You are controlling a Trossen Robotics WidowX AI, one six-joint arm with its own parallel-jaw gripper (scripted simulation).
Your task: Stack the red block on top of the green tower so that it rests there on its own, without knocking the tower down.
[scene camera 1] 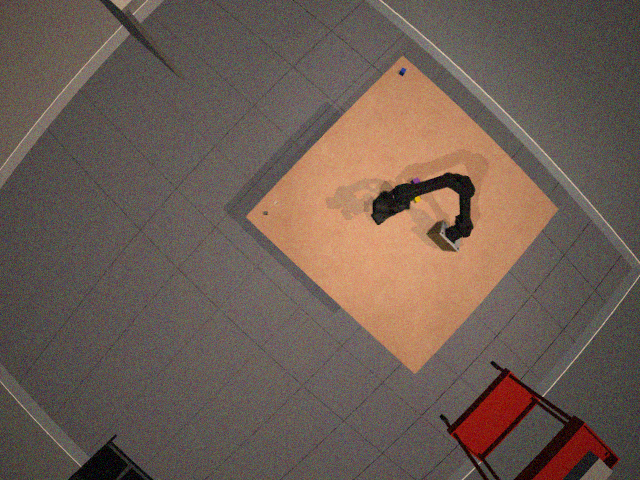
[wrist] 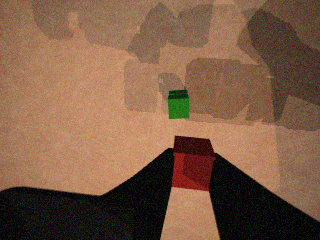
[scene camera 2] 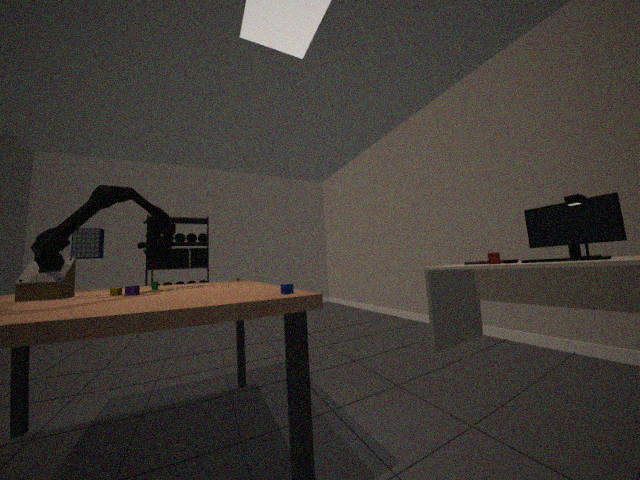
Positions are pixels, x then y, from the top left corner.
Scene:
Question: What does my gripper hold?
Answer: A red block.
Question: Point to a red block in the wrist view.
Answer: At 194, 157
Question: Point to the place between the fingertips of my gripper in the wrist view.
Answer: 190, 157

